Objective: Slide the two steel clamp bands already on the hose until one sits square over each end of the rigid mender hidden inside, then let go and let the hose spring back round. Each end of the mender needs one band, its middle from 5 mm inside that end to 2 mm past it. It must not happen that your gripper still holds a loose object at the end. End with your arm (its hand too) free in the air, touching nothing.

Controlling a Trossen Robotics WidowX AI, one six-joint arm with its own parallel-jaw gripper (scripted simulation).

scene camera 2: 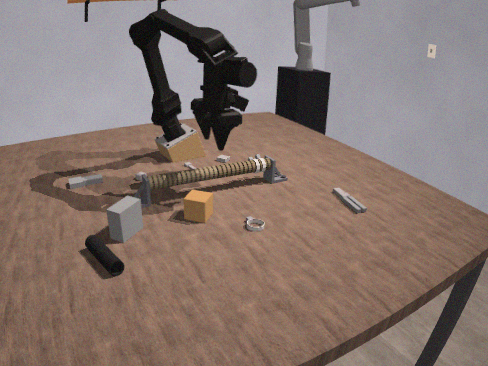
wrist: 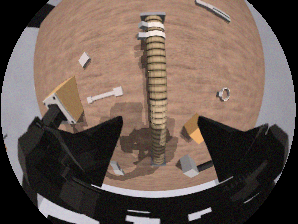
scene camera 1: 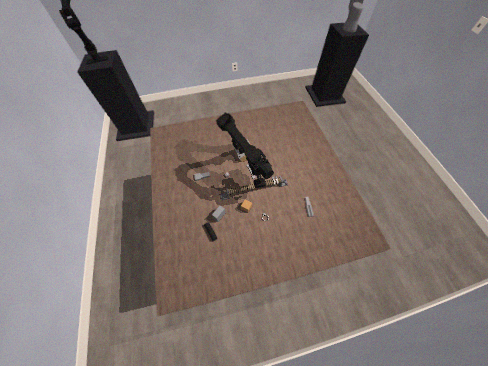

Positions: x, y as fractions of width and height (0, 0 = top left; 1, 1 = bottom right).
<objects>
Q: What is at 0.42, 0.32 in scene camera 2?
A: My gripper.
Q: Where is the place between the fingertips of my gripper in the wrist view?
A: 0.54, 0.54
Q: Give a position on a grey block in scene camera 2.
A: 0.26, 0.59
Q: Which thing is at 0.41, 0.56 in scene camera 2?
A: An orange cube.
</objects>
